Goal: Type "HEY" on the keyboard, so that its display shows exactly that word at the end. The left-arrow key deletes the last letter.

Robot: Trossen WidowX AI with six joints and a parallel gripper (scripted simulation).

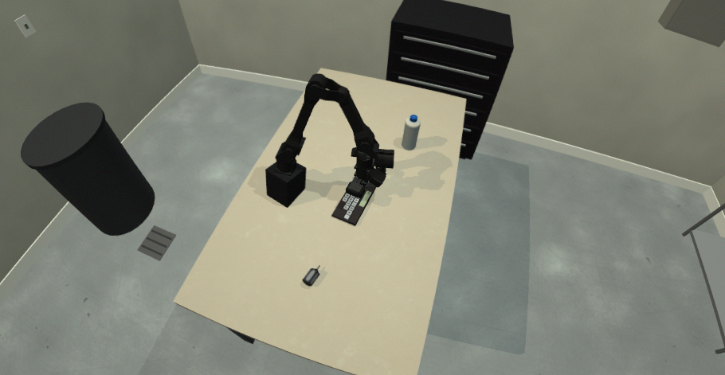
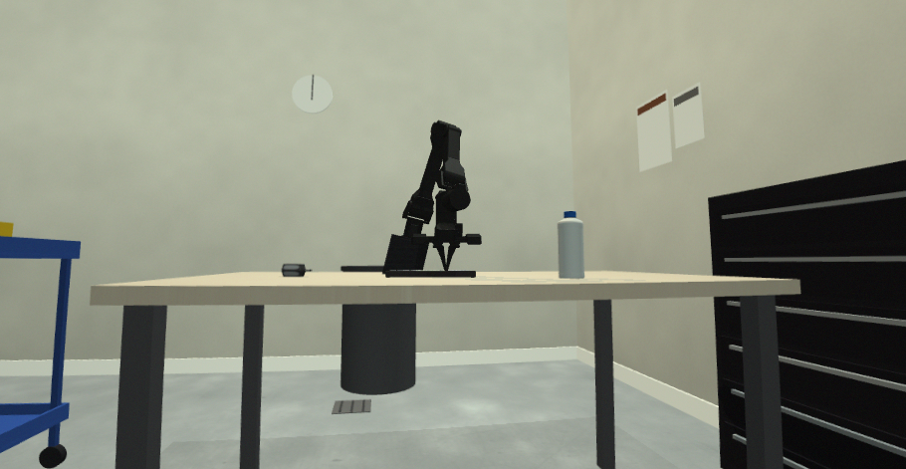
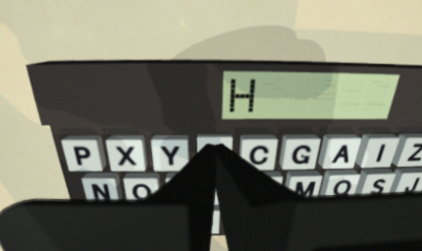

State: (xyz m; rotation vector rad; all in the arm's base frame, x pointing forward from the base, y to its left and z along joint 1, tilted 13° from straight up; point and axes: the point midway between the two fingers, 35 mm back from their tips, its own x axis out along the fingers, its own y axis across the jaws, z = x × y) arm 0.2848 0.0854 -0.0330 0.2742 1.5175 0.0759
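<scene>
My hand is 14 cm to the left of the left-arrow key, 3 cm above it and 2 cm past it.
</scene>
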